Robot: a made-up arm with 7 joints.
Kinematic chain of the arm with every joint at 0, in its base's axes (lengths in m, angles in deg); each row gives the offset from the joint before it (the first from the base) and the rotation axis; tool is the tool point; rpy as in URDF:
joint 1: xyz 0 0 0.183 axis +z
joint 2: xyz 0 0 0 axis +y
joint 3: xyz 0 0 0.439 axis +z
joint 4: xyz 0.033 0 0 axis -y
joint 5: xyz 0.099 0 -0.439 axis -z
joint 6: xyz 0 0 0 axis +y
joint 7: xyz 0.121 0 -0.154 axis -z
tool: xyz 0 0 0 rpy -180 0 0
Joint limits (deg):
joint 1: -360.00..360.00
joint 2: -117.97..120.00
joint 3: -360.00..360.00
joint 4: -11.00..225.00
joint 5: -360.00..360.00
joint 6: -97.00..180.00
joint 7: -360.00..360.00
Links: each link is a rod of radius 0.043 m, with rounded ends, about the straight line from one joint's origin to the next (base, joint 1, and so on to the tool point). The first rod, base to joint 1, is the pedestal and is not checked.
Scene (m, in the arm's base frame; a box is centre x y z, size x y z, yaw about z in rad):
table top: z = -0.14
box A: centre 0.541 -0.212 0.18 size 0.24 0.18 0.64 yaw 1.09
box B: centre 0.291 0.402 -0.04 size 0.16 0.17 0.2 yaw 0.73
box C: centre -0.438 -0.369 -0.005 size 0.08 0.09 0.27 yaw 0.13
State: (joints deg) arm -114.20 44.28 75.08 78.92 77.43 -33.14 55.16
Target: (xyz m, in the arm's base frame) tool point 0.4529 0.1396 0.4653
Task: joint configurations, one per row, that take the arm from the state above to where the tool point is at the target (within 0.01 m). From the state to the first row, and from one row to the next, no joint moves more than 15 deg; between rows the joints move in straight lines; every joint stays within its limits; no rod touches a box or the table.
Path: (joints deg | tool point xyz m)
1: -107.38 36.22 86.39 80.94 72.76 -31.38 52.50 | 0.3805 -0.6128 0.4708
2: -100.57 28.16 97.69 82.96 68.10 -29.62 49.84 | 0.5086 -0.4368 0.6172
3: -93.75 20.09 109.00 84.99 63.43 -27.86 47.18 | 0.5745 -0.2038 0.7315
4: -89.15 23.71 117.49 73.87 72.71 -31.30 49.84 | 0.5818 -0.0746 0.6329
5: -84.54 27.33 125.98 62.75 81.99 -34.74 52.50 | 0.5371 0.0474 0.5444
6: -79.93 30.95 134.48 51.64 91.27 -38.18 55.16 | 0.4529 0.1396 0.4653

